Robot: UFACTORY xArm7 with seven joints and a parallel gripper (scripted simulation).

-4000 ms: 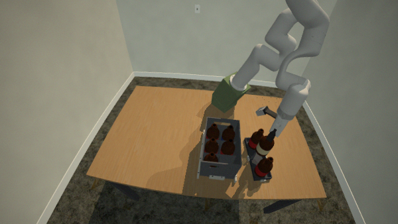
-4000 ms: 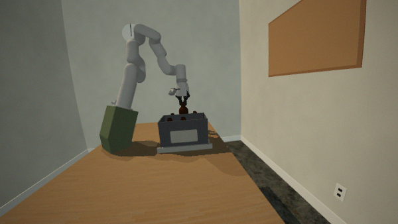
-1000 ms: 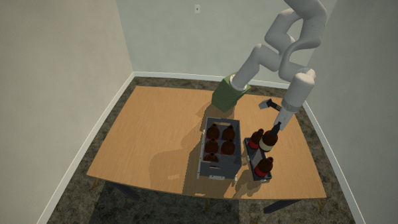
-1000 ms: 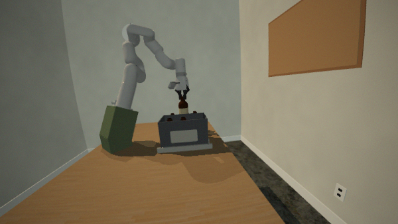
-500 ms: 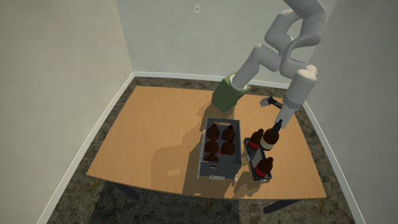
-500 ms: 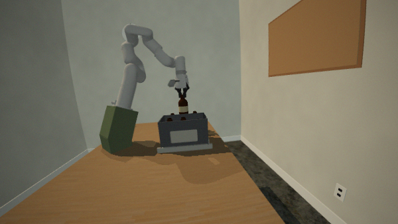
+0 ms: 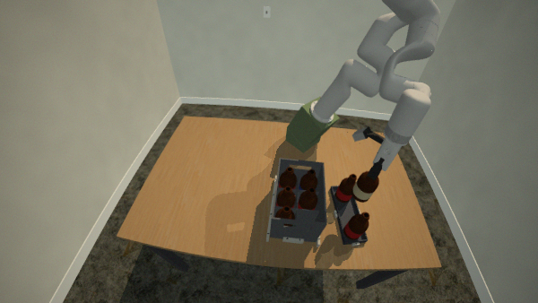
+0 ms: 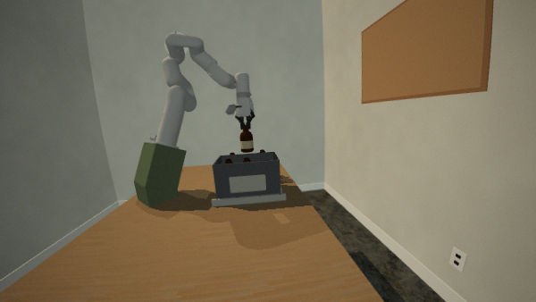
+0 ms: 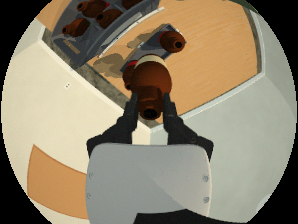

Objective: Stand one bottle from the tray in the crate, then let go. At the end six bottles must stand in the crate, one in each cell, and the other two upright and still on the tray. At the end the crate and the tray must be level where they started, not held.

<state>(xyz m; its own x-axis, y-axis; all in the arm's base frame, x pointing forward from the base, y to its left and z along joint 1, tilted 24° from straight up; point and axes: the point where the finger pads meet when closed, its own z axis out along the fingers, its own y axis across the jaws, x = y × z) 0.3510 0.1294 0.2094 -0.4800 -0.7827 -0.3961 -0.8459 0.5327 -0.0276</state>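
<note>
Right now my hand is 7 cm above the bottle. From my hand the other things lie so: grey crate 23 cm to the right, 23 cm below, 3 cm ahead; narrow tray 30 cm below.
</note>
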